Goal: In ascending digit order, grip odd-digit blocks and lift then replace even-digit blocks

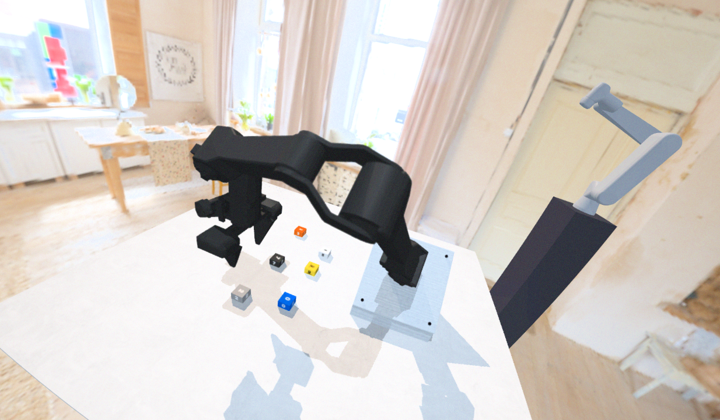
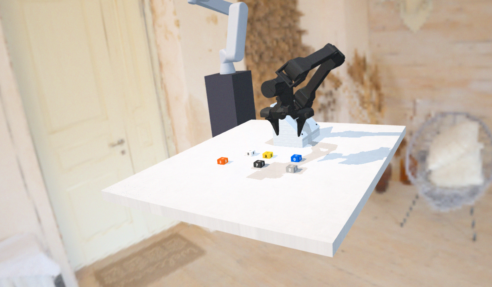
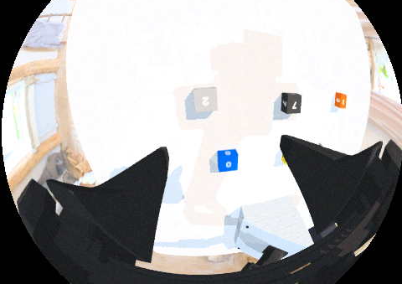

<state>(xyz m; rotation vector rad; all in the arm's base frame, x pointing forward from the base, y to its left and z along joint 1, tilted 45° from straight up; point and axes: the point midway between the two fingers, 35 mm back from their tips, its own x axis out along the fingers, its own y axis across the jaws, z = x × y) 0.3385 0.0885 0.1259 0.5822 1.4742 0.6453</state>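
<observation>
My gripper tip is 12 cm above the blue block marked 0, 10 cm past it and 2 cm to the left of it. The rest, counted from my gripper tip: yellow block (15 cm to the right, 12 cm below, 10 cm behind); grey block marked 2 (12 cm below, 1 cm to the left, 1 cm ahead); black block marked 7 (13 cm to the right, 12 cm below).
</observation>
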